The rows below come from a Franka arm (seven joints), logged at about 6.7 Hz.
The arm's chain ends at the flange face. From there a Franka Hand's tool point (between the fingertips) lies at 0.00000 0.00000 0.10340 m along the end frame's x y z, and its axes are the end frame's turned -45 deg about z.
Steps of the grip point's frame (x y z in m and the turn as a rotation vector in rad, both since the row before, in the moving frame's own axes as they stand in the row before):
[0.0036, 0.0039, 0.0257, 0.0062, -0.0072, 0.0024]
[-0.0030, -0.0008, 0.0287, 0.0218, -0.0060, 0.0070]
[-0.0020, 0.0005, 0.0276, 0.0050, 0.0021, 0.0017]
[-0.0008, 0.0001, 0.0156, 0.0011, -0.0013, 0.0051]
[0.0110, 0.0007, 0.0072, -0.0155, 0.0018, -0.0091]
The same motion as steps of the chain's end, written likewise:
[0.0063, 0.0001, 0.0257, -0.0007, -0.0095, 0.0024]
[-0.0007, 0.0027, 0.0287, 0.0112, -0.0197, 0.0070]
[-0.0008, 0.0023, 0.0276, 0.0050, -0.0021, 0.0017]
[-0.0003, 0.0006, 0.0156, -0.0001, -0.0017, 0.0051]
[0.0070, -0.0083, 0.0072, -0.0097, 0.0122, -0.0091]

